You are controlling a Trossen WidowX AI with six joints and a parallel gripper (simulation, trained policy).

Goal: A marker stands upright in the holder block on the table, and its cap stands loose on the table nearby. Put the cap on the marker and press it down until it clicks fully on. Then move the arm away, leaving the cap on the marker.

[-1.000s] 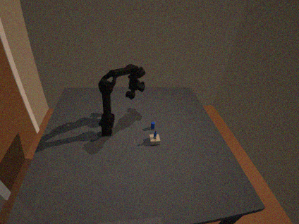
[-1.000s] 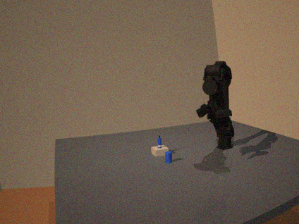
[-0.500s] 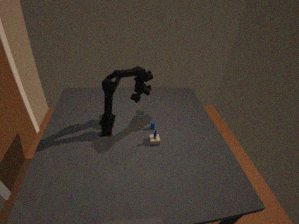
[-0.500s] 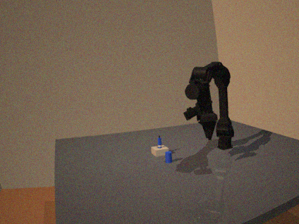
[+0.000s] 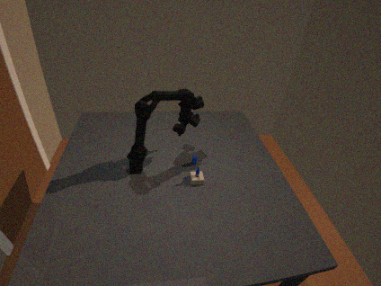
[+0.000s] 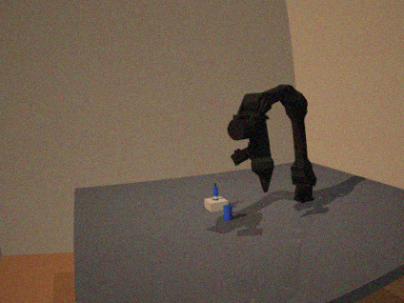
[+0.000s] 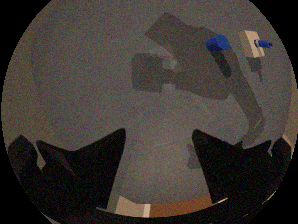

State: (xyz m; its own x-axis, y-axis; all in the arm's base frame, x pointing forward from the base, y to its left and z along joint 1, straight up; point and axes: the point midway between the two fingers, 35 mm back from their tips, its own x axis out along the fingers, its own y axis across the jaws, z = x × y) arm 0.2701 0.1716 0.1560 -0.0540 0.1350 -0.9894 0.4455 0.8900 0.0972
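The blue cap lies 60 mm ahead of my gripper tip, 140 mm to the right of it and 100 mm below it. The rest, counted from my gripper tip: pale holder block: 60 mm ahead, 270 mm to the right, 110 mm below.
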